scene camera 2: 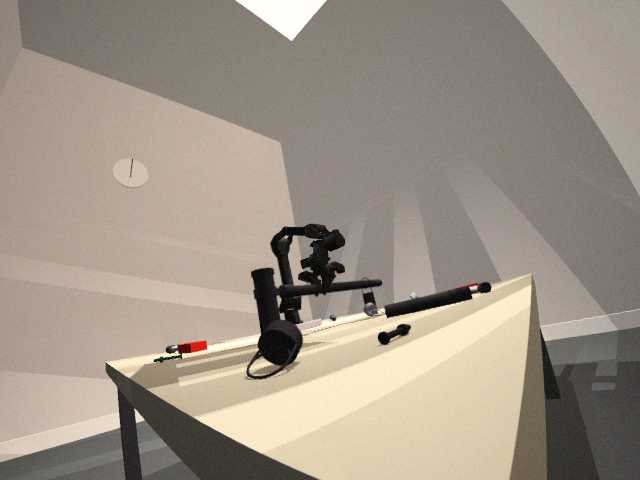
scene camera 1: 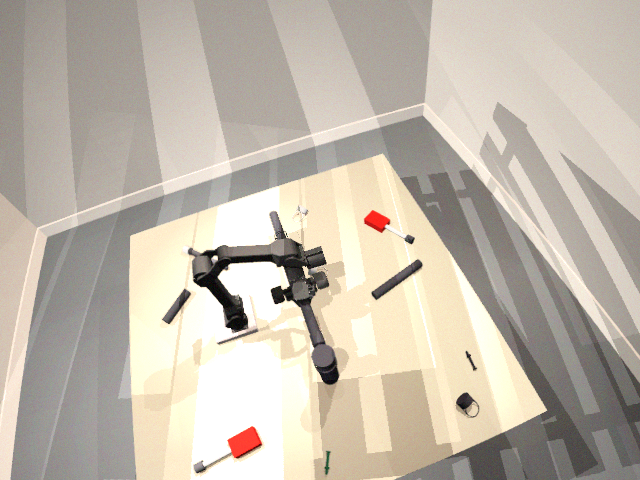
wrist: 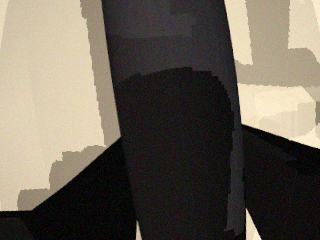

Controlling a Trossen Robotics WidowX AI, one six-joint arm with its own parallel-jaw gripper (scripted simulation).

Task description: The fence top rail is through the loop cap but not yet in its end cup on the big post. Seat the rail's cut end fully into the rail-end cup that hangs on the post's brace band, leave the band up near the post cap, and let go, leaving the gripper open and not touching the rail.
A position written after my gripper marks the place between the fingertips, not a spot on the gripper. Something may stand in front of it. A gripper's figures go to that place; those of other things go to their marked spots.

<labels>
My gripper (scene camera 2: 320,295): 89 cm from the lens. A wire loop (scene camera 2: 280,343): 30 cm from the lens.
</labels>
